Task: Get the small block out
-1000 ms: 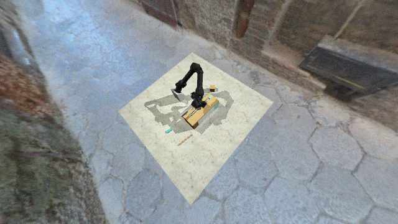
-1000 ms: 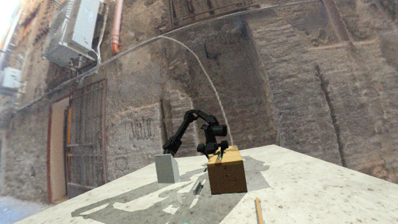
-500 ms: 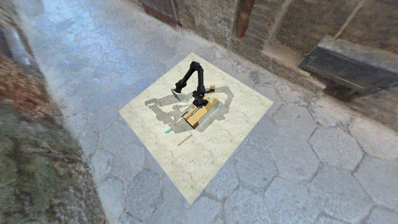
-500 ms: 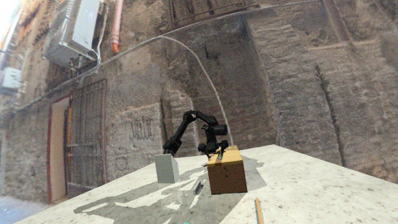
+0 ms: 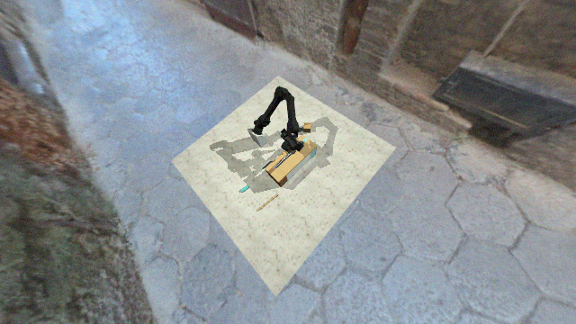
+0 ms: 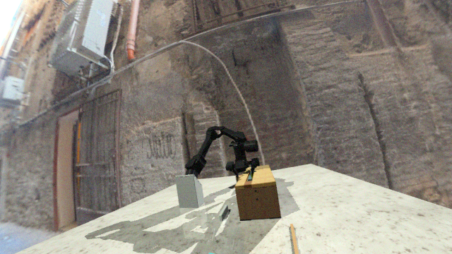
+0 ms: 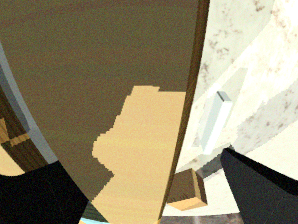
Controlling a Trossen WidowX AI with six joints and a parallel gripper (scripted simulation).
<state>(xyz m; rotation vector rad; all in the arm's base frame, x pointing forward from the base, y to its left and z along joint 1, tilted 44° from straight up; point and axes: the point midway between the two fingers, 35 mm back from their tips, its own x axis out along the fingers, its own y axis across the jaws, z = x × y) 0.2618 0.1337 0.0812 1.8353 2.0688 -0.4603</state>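
Right now my gripper tip is 50 mm short of the yellow block and 20 mm to the right of it. From my gripper tip the other things lie so: thin stick: 190 mm ahead, 430 mm to the right, 90 mm below; brown block: 80 mm behind, 200 mm to the left, 60 mm below; clear-fronted box: 40 mm ahead, 110 mm to the right, 30 mm below.
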